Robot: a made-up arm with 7 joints. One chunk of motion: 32 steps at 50 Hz.
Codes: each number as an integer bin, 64 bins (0 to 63) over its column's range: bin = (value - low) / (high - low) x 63, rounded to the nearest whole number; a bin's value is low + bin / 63 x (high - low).
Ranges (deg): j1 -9..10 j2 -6..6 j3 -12..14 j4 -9..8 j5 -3..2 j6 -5..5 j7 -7..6
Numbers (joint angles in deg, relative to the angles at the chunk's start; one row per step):
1: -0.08 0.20 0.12 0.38 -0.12 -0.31 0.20
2: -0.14 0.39 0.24 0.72 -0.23 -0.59 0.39
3: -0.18 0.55 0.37 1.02 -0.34 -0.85 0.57
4: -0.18 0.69 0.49 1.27 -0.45 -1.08 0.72
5: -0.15 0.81 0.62 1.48 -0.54 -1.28 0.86
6: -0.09 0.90 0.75 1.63 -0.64 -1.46 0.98
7: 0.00 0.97 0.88 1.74 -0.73 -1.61 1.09
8: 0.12 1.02 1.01 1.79 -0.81 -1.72 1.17
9: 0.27 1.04 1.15 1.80 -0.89 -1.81 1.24
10: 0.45 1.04 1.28 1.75 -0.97 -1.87 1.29
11: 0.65 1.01 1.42 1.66 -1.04 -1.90 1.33
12: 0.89 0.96 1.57 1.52 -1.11 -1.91 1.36
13: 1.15 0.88 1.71 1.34 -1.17 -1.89 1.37
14: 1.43 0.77 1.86 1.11 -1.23 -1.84 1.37
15: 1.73 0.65 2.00 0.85 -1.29 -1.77 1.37
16: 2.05 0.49 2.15 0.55 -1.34 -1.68 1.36
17: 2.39 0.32 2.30 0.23 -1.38 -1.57 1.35
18: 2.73 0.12 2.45 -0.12 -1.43 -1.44 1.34
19: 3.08 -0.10 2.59 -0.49 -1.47 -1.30 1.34
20: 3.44 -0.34 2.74 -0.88 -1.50 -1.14 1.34
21: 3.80 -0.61 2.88 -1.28 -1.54 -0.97 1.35
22: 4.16 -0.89 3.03 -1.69 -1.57 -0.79 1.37
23: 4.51 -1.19 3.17 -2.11 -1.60 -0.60 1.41
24: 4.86 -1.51 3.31 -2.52 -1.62 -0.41 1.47
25: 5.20 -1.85 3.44 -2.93 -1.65 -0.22 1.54
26: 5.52 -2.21 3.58 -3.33 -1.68 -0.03 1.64
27: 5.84 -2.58 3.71 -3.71 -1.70 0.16 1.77
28: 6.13 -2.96 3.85 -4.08 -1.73 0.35 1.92
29: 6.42 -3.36 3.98 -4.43 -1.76 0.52 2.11
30: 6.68 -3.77 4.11 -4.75 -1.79 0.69 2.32
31: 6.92 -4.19 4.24 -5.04 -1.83 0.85 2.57
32: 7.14 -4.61 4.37 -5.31 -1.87 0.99 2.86
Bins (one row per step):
1: 30 33 29 35 36 30 35
2: 29 34 30 36 35 28 36
3: 29 34 30 37 34 26 37
4: 29 35 30 38 32 25 37
5: 29 36 31 39 31 23 38
6: 30 36 31 39 30 22 39
7: 30 37 31 40 29 21 39
8: 30 37 32 40 28 21 40
9: 31 37 32 40 27 20 40
10: 31 37 32 40 26 20 40
11: 32 37 33 40 25 20 40
12: 33 37 33 39 24 19 41
13: 34 36 33 38 23 20 41
14: 35 36 34 37 22 20 41
15: 36 35 34 37 22 20 41
16: 37 34 34 35 21 21 41
17: 38 33 35 34 20 22 40
18: 39 32 35 33 20 22 40
19: 40 31 35 32 19 23 40
20: 41 30 36 30 19 24 40
21: 42 28 36 29 18 25 40
22: 44 27 36 27 18 27 41
23: 45 25 37 26 18 28 41
24: 46 24 37 24 17 29 41
25: 47 22 37 22 17 30 41
26: 48 20 38 21 17 31 42
27: 49 18 38 20 16 33 43
28: 50 16 38 18 16 34 43
29: 51 14 39 17 16 35 44
30: 52 12 39 16 15 36 45
31: 53 10 39 15 15 37 46
32: 54 7 40 14 14 38 48

